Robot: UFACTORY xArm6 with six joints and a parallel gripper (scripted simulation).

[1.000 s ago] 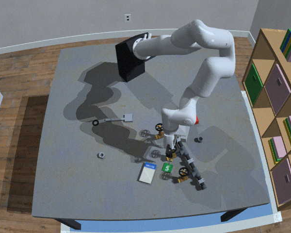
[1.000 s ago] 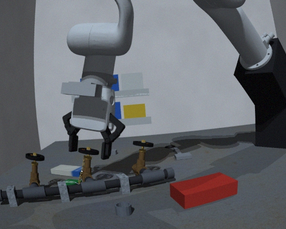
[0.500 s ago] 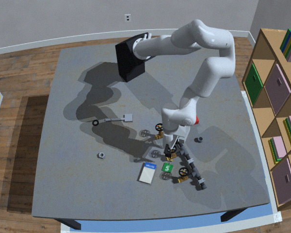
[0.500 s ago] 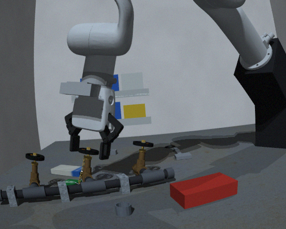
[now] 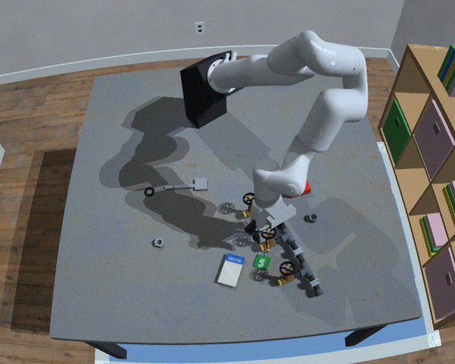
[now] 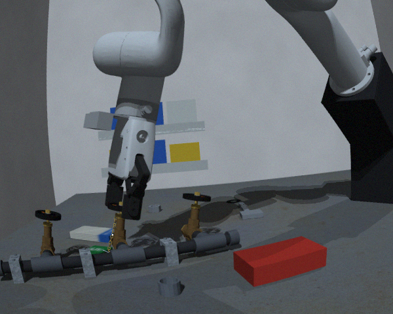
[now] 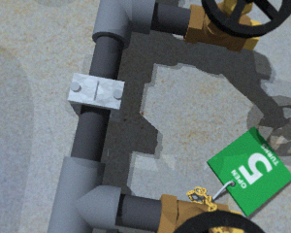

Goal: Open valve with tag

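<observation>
Right now my hand is 6 cm short of the green tag and 9 cm above it. Also, from my hand: notepad 13 cm ahead, 9 cm to the right, 8 cm below; grey flat tool 16 cm behind, 32 cm to the right, 8 cm below; red block 27 cm behind, 5 cm to the left, 7 cm below.
</observation>
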